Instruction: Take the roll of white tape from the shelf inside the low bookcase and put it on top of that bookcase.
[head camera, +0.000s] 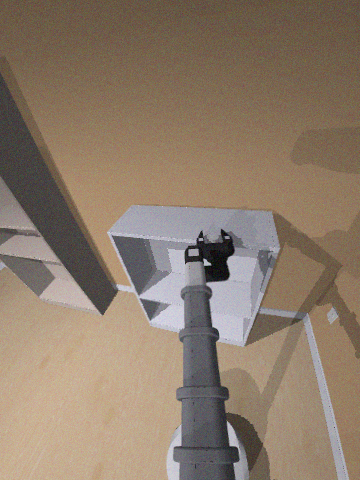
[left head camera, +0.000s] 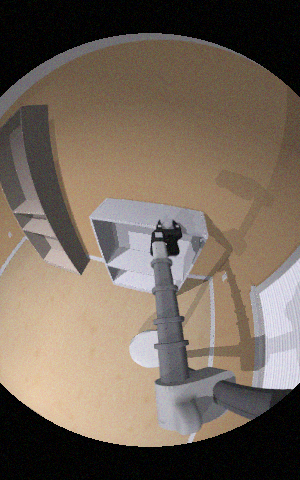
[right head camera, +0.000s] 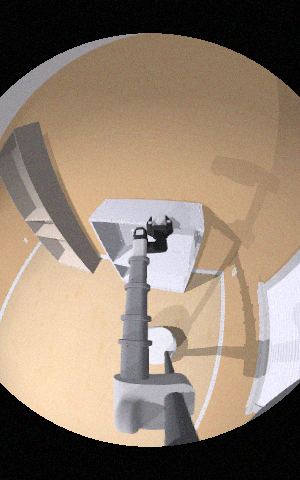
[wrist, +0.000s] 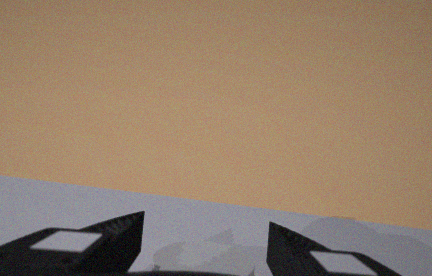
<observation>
same spot on low white bookcase: (left head camera: 127, 223) = (head camera: 160, 239)
</observation>
